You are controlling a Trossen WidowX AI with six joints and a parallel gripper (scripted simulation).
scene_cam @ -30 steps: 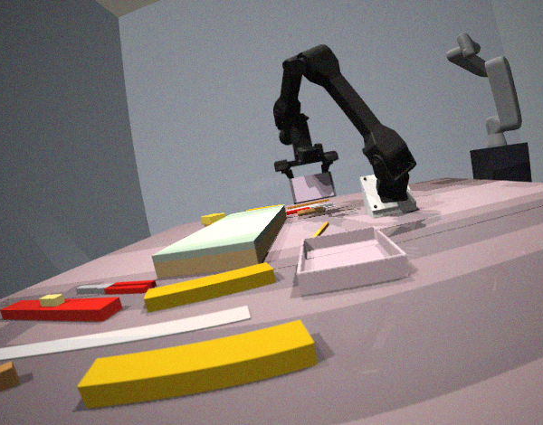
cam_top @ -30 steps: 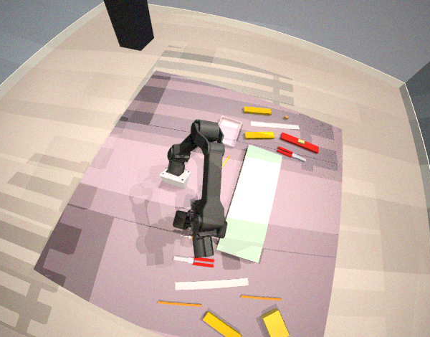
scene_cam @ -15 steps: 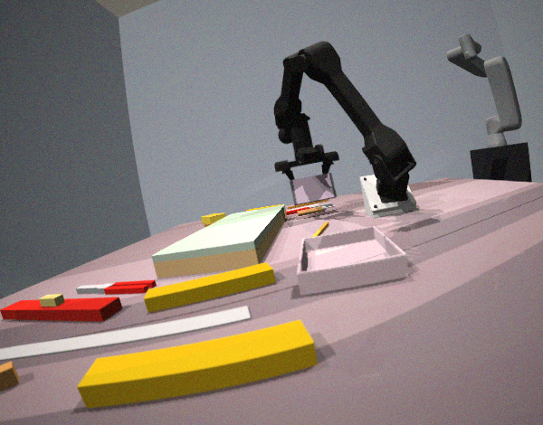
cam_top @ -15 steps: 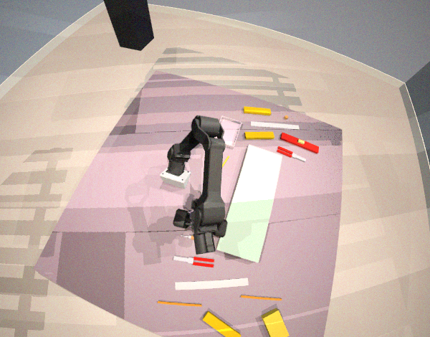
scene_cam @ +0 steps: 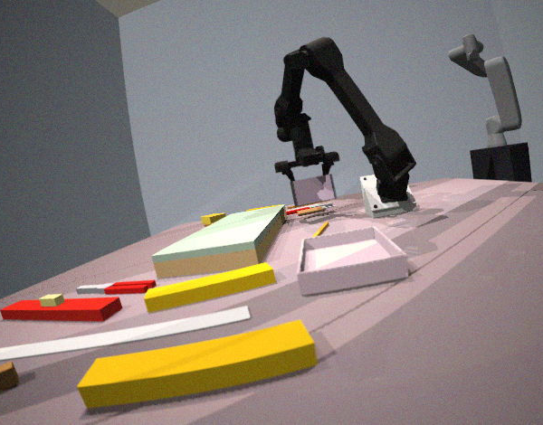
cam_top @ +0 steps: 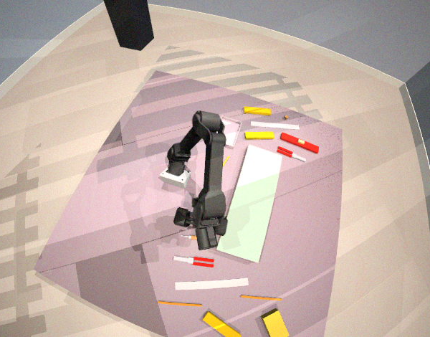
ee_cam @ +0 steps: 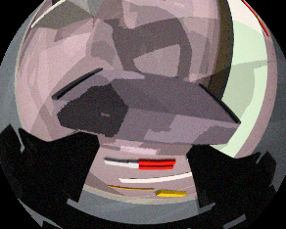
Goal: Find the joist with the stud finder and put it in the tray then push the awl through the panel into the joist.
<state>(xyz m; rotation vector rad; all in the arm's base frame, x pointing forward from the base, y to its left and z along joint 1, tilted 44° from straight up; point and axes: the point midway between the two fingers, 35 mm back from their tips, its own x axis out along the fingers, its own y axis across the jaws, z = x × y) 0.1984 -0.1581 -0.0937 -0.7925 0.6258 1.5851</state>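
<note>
Right now my gripper tip is 10 mm to the right of the stud finder and 10 mm short of it. From my gripper tip the other things lie so: red level 610 mm to the left, 360 mm ahead, 60 mm below; then tray 510 mm to the left, 60 mm below, 50 mm behind; then awl 60 mm below, 50 mm to the right, 10 mm behind.
</note>
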